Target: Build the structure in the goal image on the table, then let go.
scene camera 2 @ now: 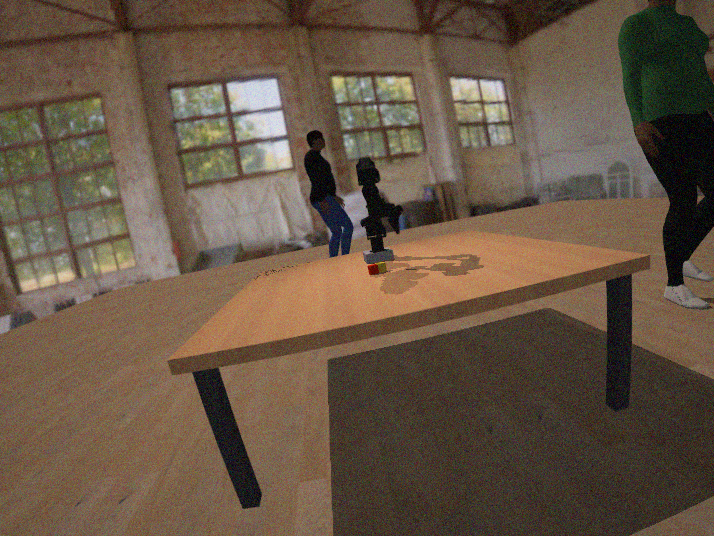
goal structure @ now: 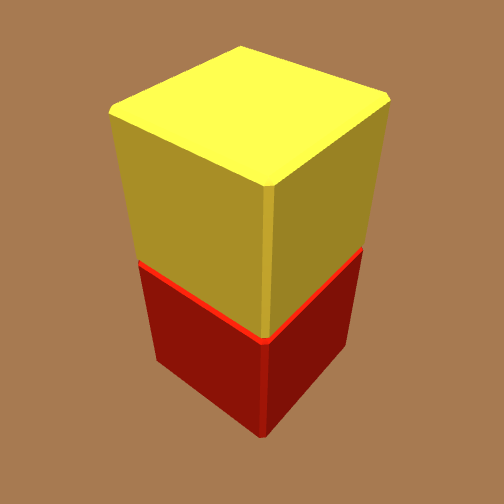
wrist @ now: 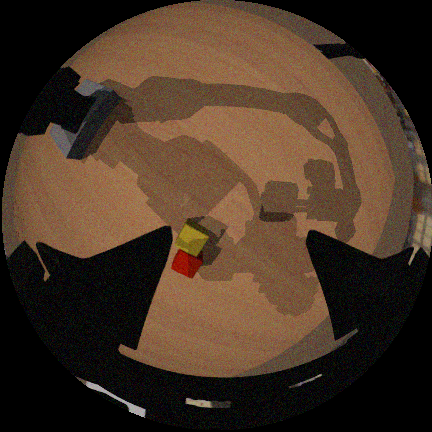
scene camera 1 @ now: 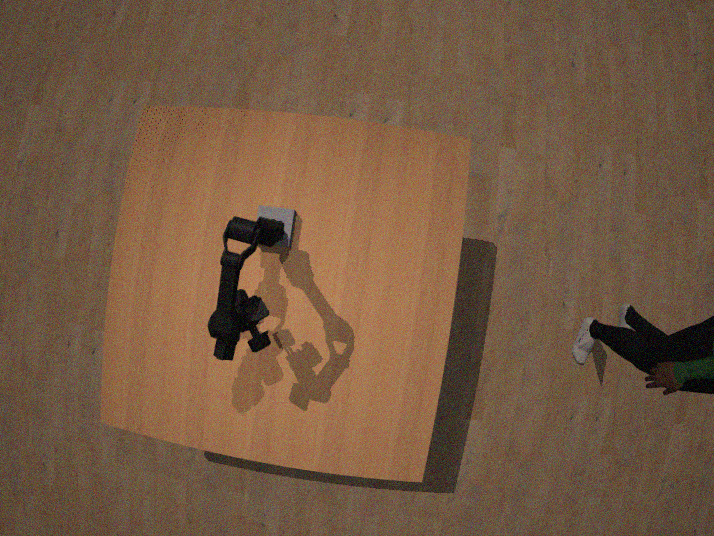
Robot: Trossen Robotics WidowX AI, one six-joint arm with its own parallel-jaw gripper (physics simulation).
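Seen in the pictures: gripper, fingertip midpoint: (scene camera 2: 389, 236) (wrist: 243, 235) (scene camera 1: 260, 319); arm's base at its link origin: (scene camera 2: 378, 250) (wrist: 76, 112) (scene camera 1: 273, 231).
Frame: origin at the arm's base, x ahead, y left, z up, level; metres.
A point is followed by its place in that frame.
Note:
A red cube (scene camera 2: 373, 269) @[x 0.297, y -0.132, z -0.024 m] (wrist: 186, 264) @[x 0.281, y -0.126, z -0.010 m] and a yellow cube (scene camera 2: 381, 267) @[x 0.289, y -0.096, z -0.025 m] (wrist: 192, 239) @[x 0.273, y -0.090, z -0.010 m] lie side by side on the table, seemingly touching. In scene camera 1 neither cube shows; the arm covers that part of the table. My gripper (wrist: 243, 235) @[x 0.287, y -0.040, z 0.084 m] is open and empty above the table. In the wrist view both cubes appear between the fingers, close to the left fingertip, with the yellow one farther up the picture than the red one. The fingertips are too dark and small to make out in the scene views.
The arm's grey base plate (scene camera 1: 276, 213) @[x -0.059, y 0.013, z 0.001 m] (scene camera 2: 377, 256) @[x 0.042, y -0.022, z -0.018 m] (wrist: 61, 140) @[x -0.007, y -0.052, z 0.001 m] stands on the wooden table (scene camera 1: 369, 230) @[x 0.013, y 0.325, z -0.043 m] (scene camera 2: 322, 305) @[x 0.555, y -0.386, z -0.043 m] behind the cubes in scene camera 2. Arm shadows fall around the cubes. A person in green (scene camera 2: 663, 69) and another in black and blue (scene camera 2: 320, 175) stand beyond the table.

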